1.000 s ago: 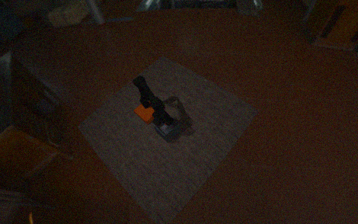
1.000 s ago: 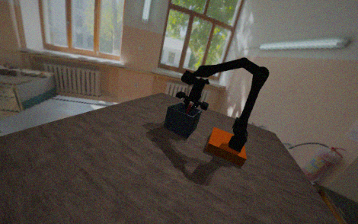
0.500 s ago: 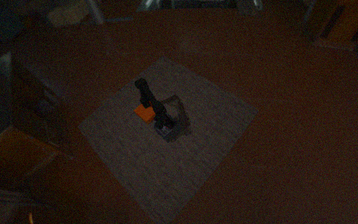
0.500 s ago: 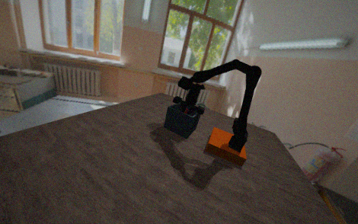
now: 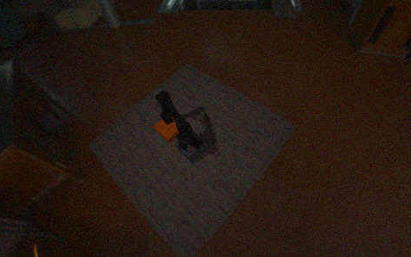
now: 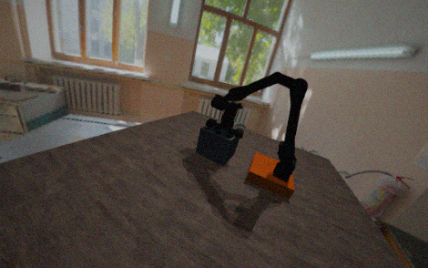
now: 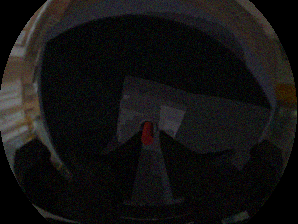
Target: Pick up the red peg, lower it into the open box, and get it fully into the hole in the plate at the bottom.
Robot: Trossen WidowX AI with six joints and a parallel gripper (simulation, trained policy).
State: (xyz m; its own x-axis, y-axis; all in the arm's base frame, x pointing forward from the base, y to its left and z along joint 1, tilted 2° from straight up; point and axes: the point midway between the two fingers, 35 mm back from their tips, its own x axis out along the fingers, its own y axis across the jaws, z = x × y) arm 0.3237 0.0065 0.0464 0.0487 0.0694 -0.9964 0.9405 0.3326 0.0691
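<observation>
Now: gripper tip 10 mm short of the red peg and 20 mm above it. The rest, counted from my gripper tip: pale plate 10 mm ahead, 20 mm below.
</observation>
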